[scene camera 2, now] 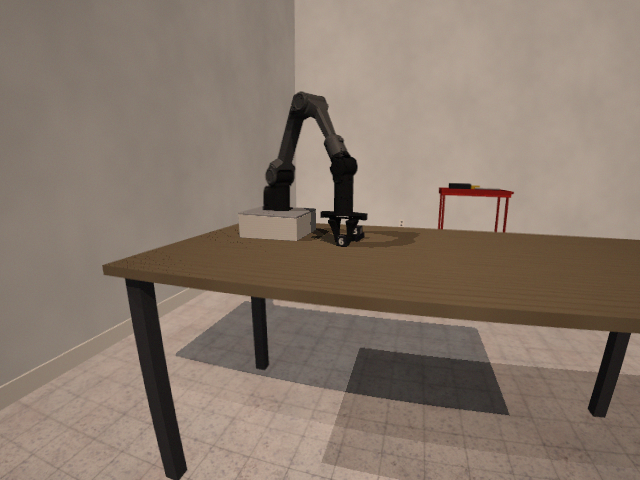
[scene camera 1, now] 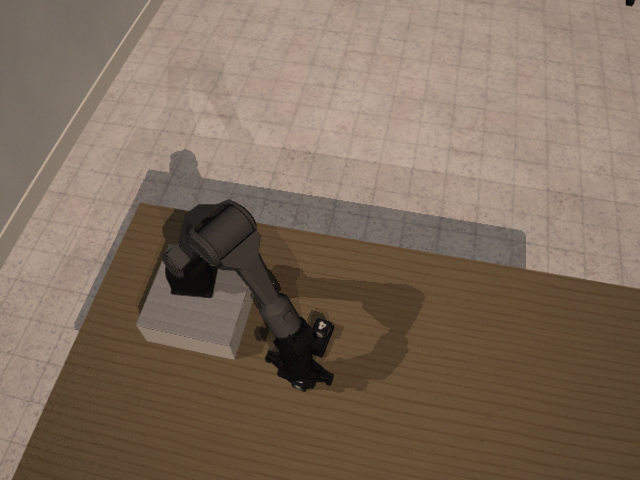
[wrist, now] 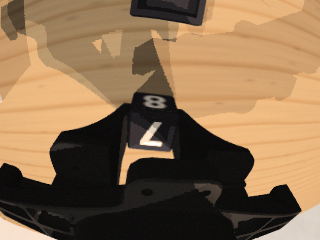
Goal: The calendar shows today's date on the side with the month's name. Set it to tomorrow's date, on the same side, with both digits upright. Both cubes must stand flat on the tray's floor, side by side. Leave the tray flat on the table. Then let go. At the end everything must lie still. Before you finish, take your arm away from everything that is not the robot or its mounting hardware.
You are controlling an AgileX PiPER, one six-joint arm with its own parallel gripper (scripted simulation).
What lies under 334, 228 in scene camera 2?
My gripper.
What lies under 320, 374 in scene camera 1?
My gripper.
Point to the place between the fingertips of my gripper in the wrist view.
151, 117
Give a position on a black number cube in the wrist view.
At 153, 119
